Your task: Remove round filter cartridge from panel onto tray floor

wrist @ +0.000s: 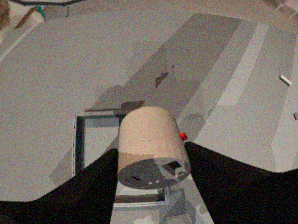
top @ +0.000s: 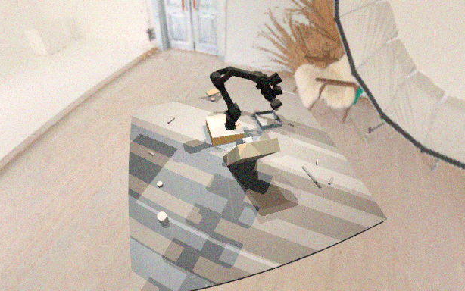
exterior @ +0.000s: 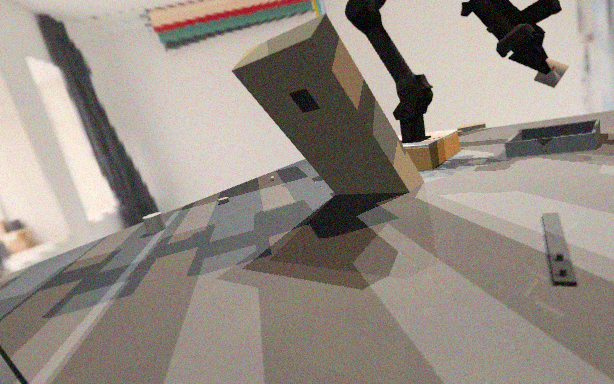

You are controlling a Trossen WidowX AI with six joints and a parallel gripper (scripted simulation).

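Now: the tray 50 mm behind my gripper tip, 20 mm to the right of it and 150 mm below it. Also, from my gripper tip: tan service panel: 350 mm ahead, 270 mm to the right; grey filter cartridge: right at my gripper tip.
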